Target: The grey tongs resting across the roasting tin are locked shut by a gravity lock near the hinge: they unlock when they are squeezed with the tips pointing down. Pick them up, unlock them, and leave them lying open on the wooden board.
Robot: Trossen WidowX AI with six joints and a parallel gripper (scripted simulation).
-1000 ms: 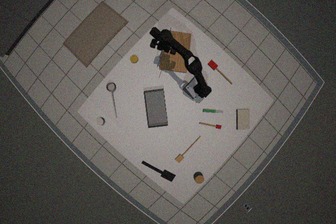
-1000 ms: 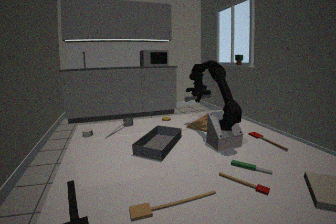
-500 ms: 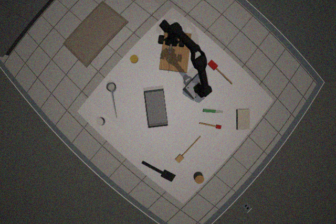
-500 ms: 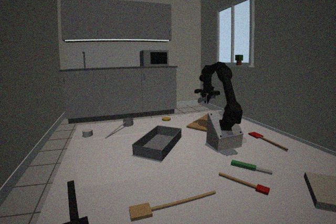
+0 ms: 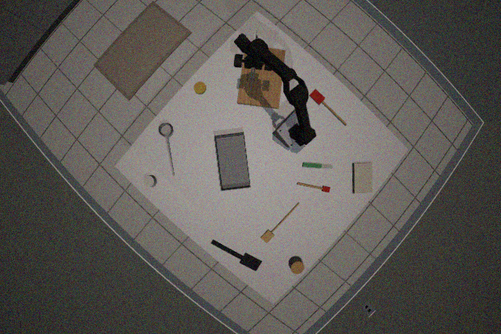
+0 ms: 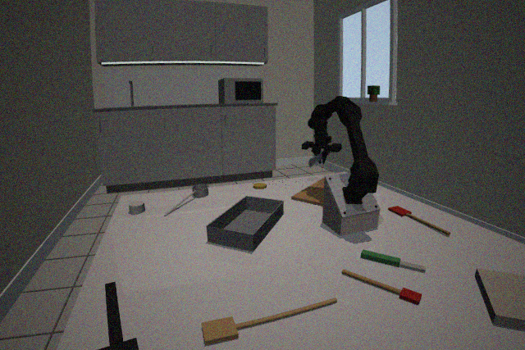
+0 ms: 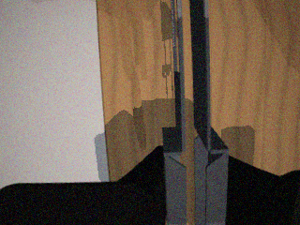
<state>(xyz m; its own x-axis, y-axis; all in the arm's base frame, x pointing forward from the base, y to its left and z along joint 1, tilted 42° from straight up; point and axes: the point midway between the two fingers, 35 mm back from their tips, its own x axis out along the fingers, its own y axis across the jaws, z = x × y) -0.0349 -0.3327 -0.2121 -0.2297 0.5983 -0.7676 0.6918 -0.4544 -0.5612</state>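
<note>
The wooden board lies 4 cm behind my gripper tip, 3 cm to the left of it and 14 cm below it. From my gripper tip the other things lie so: roasting tin (40 cm ahead, 31 cm to the left, 11 cm below); then red spatula (23 cm behind, 40 cm to the left, 14 cm below); then yellow disc (28 cm ahead, 14 cm to the right, 13 cm below).
</note>
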